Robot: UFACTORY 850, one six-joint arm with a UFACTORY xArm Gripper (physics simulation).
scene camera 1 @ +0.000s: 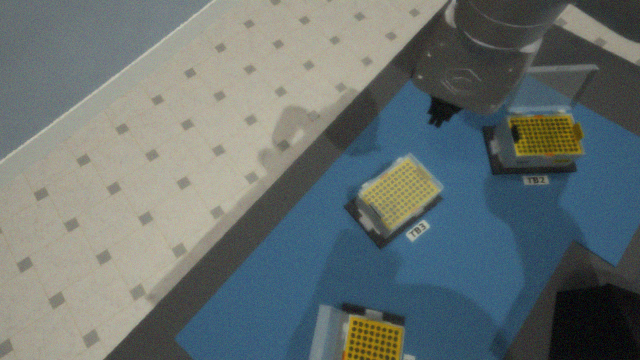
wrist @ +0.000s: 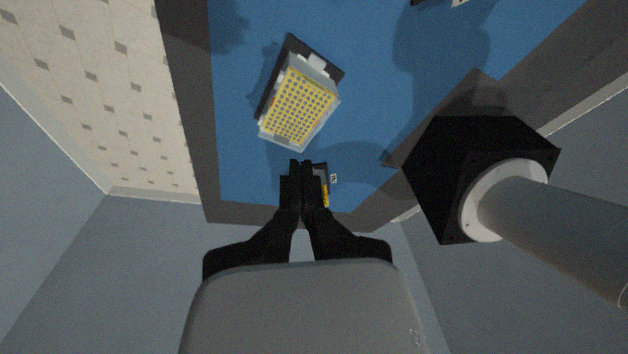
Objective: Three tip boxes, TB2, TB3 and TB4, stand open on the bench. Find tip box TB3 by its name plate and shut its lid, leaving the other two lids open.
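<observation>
Tip box TB3 [scene camera 1: 400, 195] [wrist: 300, 107] stands mid-mat, its clear lid lying shut over the yellow tip rack. Its name plate [scene camera 1: 417, 230] lies beside it. Tip box TB2 [scene camera 1: 542, 137] stands at the right in the scene view, its clear lid [scene camera 1: 550, 89] raised upright behind it. A third tip box [scene camera 1: 374, 337] is cut off by the bottom edge of the scene view, its lid [scene camera 1: 326, 332] standing open on its left side; its name plate is not readable. My gripper [scene camera 1: 436, 122] [wrist: 299, 170] is shut and empty, above the mat and apart from TB3.
The blue mat [scene camera 1: 280, 265] [wrist: 370, 30] lies on the dark bench [scene camera 1: 150, 305] [wrist: 182, 100]. A black block [scene camera 1: 595, 320] [wrist: 450, 150] stands at the bench's right side, bearing a grey cylindrical part [wrist: 560, 215] in the wrist view. The tiled floor [scene camera 1: 165, 200] lies beyond the bench's left edge.
</observation>
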